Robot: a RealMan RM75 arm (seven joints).
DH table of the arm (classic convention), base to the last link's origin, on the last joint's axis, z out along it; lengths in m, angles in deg. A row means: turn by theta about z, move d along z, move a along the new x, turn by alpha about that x. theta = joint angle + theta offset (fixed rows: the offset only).
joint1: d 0.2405; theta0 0; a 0; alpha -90
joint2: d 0; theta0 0; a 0; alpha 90
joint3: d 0.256; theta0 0; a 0; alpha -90
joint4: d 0; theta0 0; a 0; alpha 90
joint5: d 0.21; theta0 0; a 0; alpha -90
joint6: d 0; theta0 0; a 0; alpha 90
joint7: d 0.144; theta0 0; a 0; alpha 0
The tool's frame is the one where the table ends.
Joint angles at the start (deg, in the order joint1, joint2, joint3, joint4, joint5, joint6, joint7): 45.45, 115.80, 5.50, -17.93, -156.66, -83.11, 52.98
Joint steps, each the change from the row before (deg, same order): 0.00, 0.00, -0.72, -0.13, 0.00, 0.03, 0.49; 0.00, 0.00, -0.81, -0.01, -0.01, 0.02, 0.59; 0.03, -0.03, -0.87, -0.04, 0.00, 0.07, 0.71; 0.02, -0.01, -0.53, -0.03, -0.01, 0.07, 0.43; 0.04, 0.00, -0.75, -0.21, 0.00, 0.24, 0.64; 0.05, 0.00, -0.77, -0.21, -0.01, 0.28, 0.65; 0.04, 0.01, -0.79, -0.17, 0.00, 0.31, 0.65; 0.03, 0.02, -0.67, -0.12, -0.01, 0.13, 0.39; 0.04, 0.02, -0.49, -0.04, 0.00, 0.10, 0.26; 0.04, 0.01, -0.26, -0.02, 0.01, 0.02, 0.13; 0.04, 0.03, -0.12, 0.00, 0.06, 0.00, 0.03; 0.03, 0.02, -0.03, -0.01, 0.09, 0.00, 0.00
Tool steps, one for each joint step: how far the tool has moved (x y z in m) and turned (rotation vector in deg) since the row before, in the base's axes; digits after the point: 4 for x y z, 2 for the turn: 0.0006, -0.0004, -0.0002, -0.51, -0.41, -0.14; 0.0003, -0.0007, -0.0007, -0.69, -0.35, -0.18; 0.0004, -0.0004, -0.0004, -0.68, -0.43, -0.26; 0.0003, -0.0002, -0.0003, -0.40, -0.29, -0.17; 0.0009, 0.0003, 0.0001, -0.37, -0.60, -0.32; 0.0009, 0.0004, 0.0001, -0.36, -0.64, -0.33; 0.0009, 0.0003, -0.0002, -0.37, -0.64, -0.34; 0.0005, -0.0001, -0.0003, -0.38, -0.48, -0.09; 0.0001, -0.0001, -0.0004, -0.30, -0.32, -0.02; -0.0001, 0.0000, -0.0002, -0.17, -0.14, 0.02; -0.0004, 0.0001, -0.0003, -0.06, -0.01, 0.06; -0.0004, 0.0002, -0.0001, 0.04, 0.05, 0.03
